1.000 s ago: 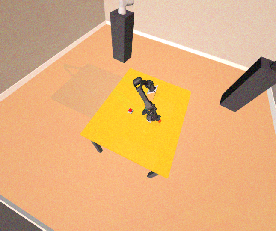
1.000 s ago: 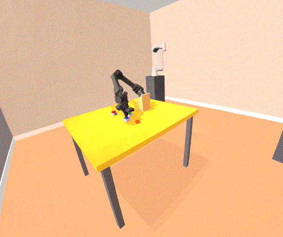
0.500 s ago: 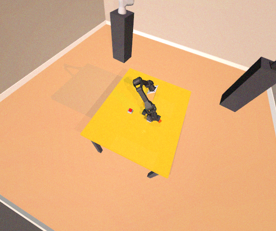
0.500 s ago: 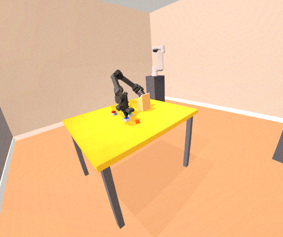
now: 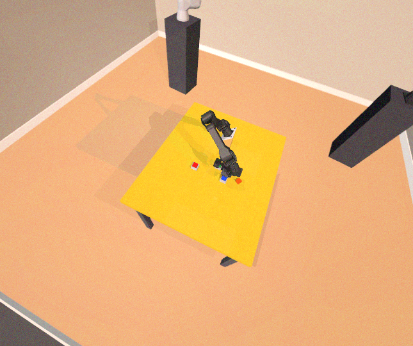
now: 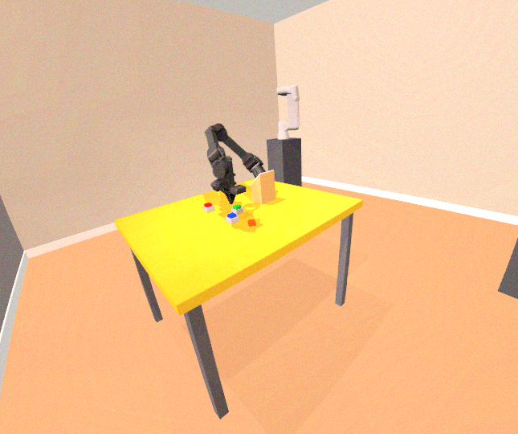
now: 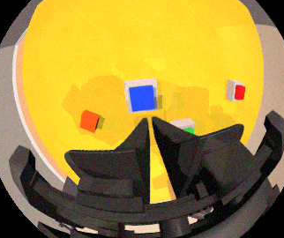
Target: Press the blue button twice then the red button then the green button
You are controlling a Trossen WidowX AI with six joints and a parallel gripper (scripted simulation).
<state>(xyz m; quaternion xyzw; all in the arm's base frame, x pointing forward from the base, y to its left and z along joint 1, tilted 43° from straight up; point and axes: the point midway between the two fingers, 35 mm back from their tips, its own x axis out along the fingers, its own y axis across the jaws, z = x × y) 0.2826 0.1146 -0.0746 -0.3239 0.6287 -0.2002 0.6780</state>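
My gripper tip is 60 mm above the blue button and 10 mm short of it. Round my gripper tip: red button: 230 mm to the right, 60 mm below, 30 mm ahead; small orange block: 100 mm to the left, 80 mm below, 40 mm behind; green button: 80 mm to the right, 70 mm behind, 60 mm below.
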